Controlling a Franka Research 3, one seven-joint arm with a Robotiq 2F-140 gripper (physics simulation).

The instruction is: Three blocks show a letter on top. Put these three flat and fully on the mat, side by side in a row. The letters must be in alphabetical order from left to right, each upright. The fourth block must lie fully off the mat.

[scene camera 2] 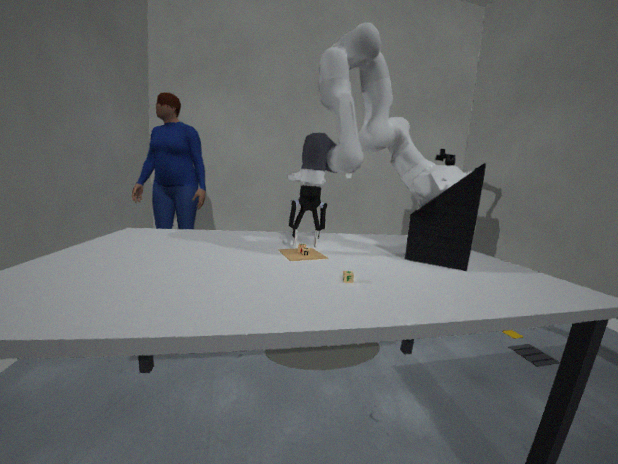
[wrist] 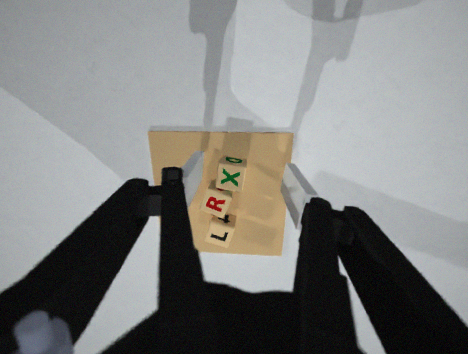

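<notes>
The tan mat [scene camera 2: 318,256] [wrist: 270,242] lies on the table and bears three wooden blocks in a slightly crooked row. In the wrist view, the green X block [wrist: 231,177] is uppermost, the red R block [wrist: 216,202] is in the middle, set a little left, and the black L block [wrist: 220,233] is lowest. Their top letters look sideways in that view. Whether they touch is unclear. The fourth block [scene camera 2: 348,276], with green marks, lies off the mat, nearer scene camera 2. My gripper [scene camera 2: 306,240] [wrist: 243,171] is part open and empty, above the mat, its fingers either side of the row in the wrist view.
A black slanted panel [scene camera 2: 445,227] stands on the white table [scene camera 2: 200,300] at the right, in front of the arm's base. A person in blue [scene camera 2: 175,155] stands behind the table at the left. Shadows of the gripper fall across the mat and table.
</notes>
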